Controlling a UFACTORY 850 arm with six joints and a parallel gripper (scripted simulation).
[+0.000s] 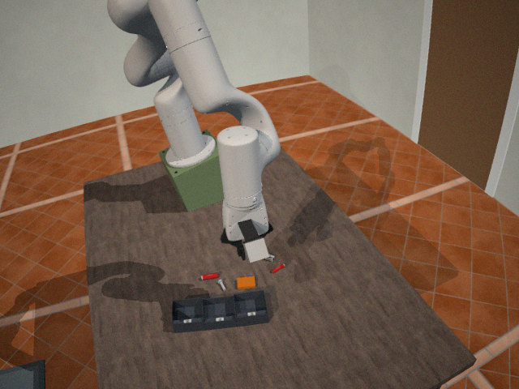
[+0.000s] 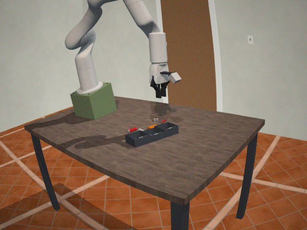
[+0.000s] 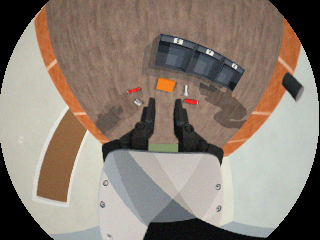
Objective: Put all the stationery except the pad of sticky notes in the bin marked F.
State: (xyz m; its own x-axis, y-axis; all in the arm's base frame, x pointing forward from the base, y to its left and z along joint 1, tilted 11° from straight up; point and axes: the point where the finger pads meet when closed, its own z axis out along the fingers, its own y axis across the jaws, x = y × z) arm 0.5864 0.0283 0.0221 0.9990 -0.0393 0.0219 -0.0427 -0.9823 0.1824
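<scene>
My hand is 18 cm above the grey clip-like piece, 13 cm past it and 10 cm to the right of it. Also, from my hand: silver bolt 19 cm below, 9 cm behind, 7 cm to the right; then orange sticky-note pad 19 cm below, 6 cm behind; then dark three-compartment bin 17 cm below, 10 cm to the right, 2 cm ahead.
</scene>
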